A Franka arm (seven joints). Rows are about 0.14 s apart.
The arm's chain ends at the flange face. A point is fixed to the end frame.
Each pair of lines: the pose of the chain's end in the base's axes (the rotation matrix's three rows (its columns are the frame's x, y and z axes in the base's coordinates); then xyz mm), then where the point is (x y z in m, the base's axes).
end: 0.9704 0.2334 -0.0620; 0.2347 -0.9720 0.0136; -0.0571 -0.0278 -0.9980; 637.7 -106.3 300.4
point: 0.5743 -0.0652 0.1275
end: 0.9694 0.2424 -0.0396; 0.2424 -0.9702 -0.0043; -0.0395 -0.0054 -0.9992; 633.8 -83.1 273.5
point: 0.5740 -0.0455 0.0986
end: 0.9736 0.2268 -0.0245; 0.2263 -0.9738 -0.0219; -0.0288 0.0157 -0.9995; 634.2 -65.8 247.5
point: 0.5776 -0.0305 0.0710
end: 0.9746 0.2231 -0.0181; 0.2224 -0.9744 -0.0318; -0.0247 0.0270 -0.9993; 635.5 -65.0 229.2
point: 0.5802 -0.0312 0.0520
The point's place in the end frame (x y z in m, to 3 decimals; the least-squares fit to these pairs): -0.042 -0.050 0.177
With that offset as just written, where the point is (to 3 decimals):
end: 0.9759 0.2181 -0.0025; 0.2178 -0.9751 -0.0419; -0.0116 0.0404 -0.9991; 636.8 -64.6 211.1
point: 0.584 -0.032 0.033
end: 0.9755 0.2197 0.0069; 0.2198 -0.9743 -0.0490; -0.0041 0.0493 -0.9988; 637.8 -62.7 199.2
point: 0.587 -0.032 0.020
